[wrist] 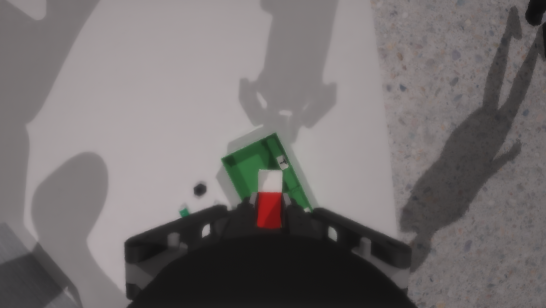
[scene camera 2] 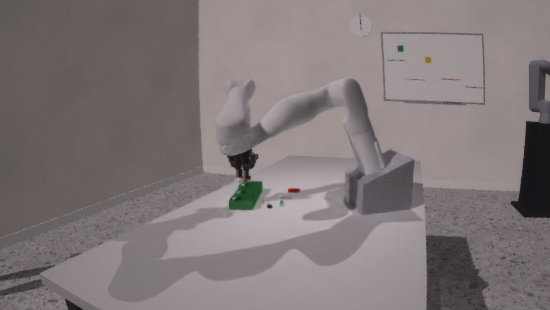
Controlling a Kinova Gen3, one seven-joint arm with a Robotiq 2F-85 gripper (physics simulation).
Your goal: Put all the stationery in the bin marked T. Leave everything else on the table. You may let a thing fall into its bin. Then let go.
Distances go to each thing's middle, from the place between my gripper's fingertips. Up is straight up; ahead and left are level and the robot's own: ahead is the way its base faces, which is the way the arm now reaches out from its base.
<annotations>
Now: hand 10 mm short of the green divided bin [scene camera 2: 248, 192], 60 mm to the left of it and 70 mm above it. Also, from my hand: eraser [wrist: 269, 181]: right at my hand.
</annotations>
